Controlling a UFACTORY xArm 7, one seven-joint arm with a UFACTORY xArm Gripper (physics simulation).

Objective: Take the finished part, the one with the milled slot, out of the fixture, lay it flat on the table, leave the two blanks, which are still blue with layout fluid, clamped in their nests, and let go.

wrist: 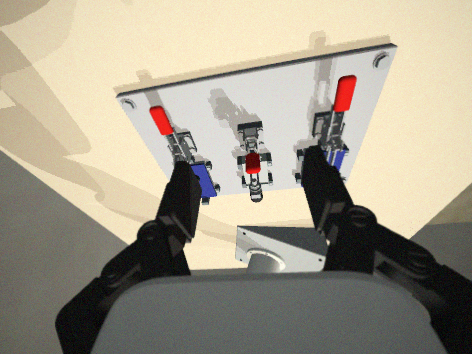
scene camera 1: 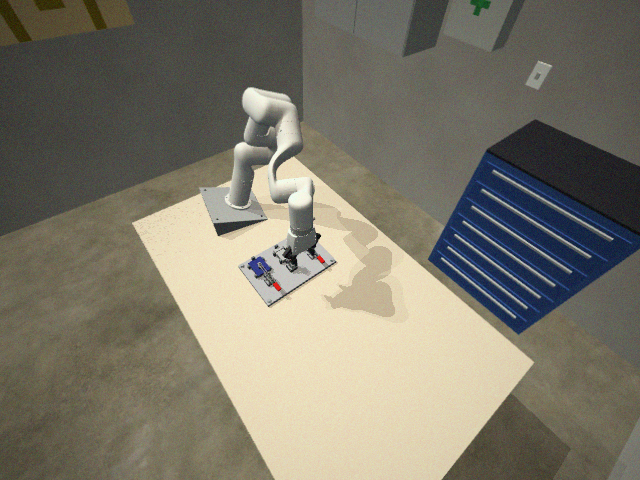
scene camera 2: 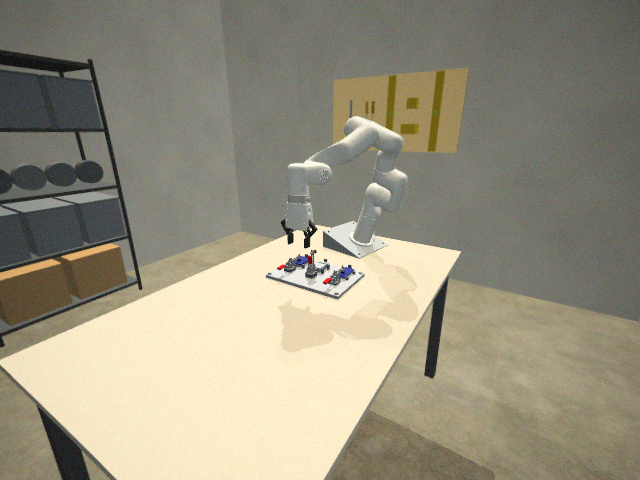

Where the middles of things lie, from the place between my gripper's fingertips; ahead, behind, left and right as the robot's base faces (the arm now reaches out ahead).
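Fixture plate (scene camera 1: 308, 268): my hand is 1 cm to the left of it, 11 cm past it and 17 cm above it.
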